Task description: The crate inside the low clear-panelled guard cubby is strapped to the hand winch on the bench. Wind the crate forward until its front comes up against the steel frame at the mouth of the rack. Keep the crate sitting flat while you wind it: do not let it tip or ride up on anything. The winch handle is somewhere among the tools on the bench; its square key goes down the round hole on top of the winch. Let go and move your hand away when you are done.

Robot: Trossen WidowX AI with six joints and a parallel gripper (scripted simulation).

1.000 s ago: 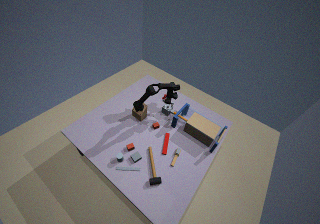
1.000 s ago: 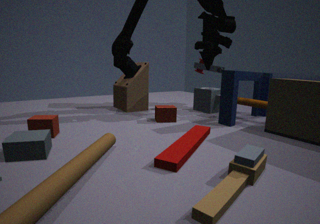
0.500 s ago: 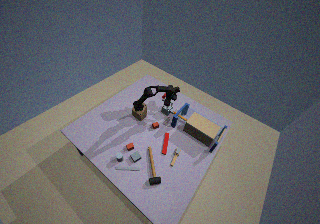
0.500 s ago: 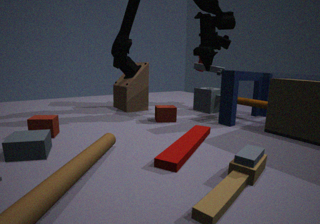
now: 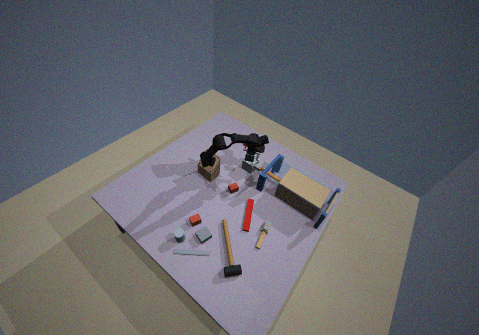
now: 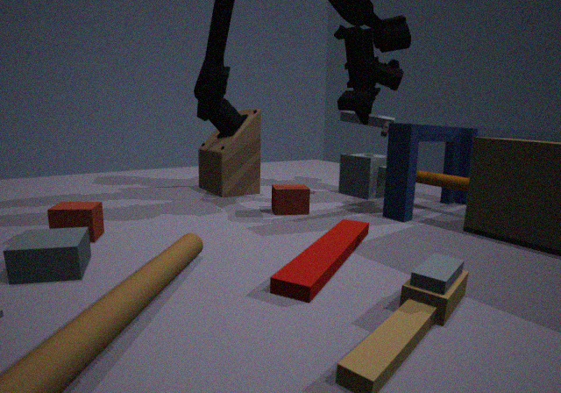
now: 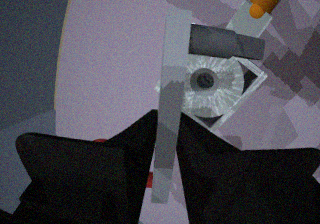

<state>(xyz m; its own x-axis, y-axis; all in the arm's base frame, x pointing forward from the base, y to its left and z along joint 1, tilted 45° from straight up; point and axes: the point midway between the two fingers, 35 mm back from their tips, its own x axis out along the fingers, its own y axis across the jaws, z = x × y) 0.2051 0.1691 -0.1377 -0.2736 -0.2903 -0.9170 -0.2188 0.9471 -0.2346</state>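
Right now my gripper tip is 5 cm past the red knob, 1 cm to the right of it and 3 cm below it. Also, from my gripper tip: blue front frame (17 cm ahead, 2 cm to the right, 6 cm below); then grey winch (1 cm to the right, 13 cm below); then winch handle (1 cm behind, 1 cm above).
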